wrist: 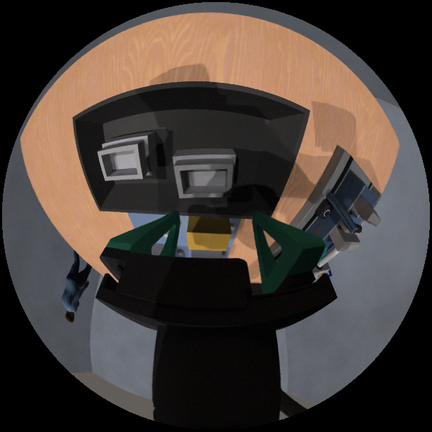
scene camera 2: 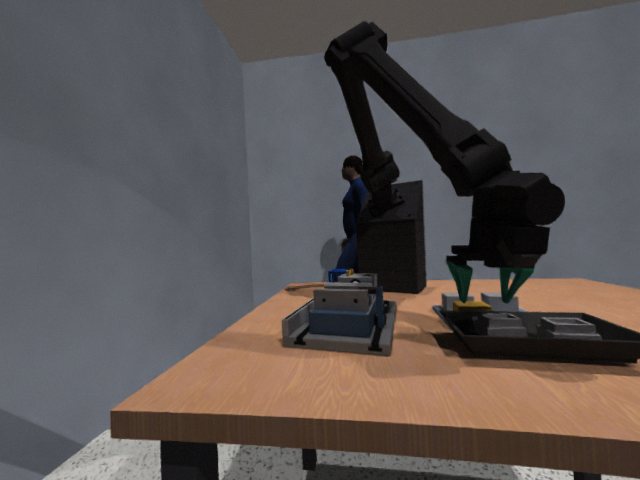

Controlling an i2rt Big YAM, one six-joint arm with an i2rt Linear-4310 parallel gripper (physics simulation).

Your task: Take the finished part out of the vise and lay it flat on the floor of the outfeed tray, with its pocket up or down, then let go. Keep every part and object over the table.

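Frame: origin at the arm's base, x up, y left, z back, level; centimetres.
Where they show: gripper, fingertip midpoint: (scene camera 2: 483,302); arm's base, origin of the base link: (scene camera 2: 385,202).
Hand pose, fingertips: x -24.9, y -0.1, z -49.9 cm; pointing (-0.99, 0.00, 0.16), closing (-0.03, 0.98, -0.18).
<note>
Things, the pixels of their top centre, and the offset from my fingertips.
- vise, middle of its top: (scene camera 2: 348,279) dx +3.4, dy -22.4, dz +12.9 cm
- yellow block, middle of its top: (scene camera 2: 471,303) dx -2.1, dy +2.4, dz +7.2 cm
The black outfeed tray (scene camera 2: 547,348) (wrist: 195,96) holds two grey parts, both pocket up on its floor. One part (scene camera 2: 506,329) (wrist: 207,194) sits near the tray's edge by the gripper; the other part (scene camera 2: 568,334) (wrist: 142,160) sits at the end away from the vise. The vise (scene camera 2: 341,321) (wrist: 350,186), blue with grey jaws, stands apart from the tray, at left in the scene view and at right in the wrist view. Whether it holds a part cannot be told. My gripper (scene camera 2: 484,301) (wrist: 216,215) points down, open and empty, its green fingertips beyond the tray's edge in the scene view.
A yellow block (scene camera 2: 471,305) (wrist: 209,235) stands close to the fingers, beside the tray. Grey blocks (scene camera 2: 457,301) (scene camera 2: 498,301) are on a blue mat (wrist: 142,223) there. A small blue object (scene camera 2: 337,275) is behind the vise. A person (scene camera 2: 352,206) (wrist: 74,292) stands beyond the table.
</note>
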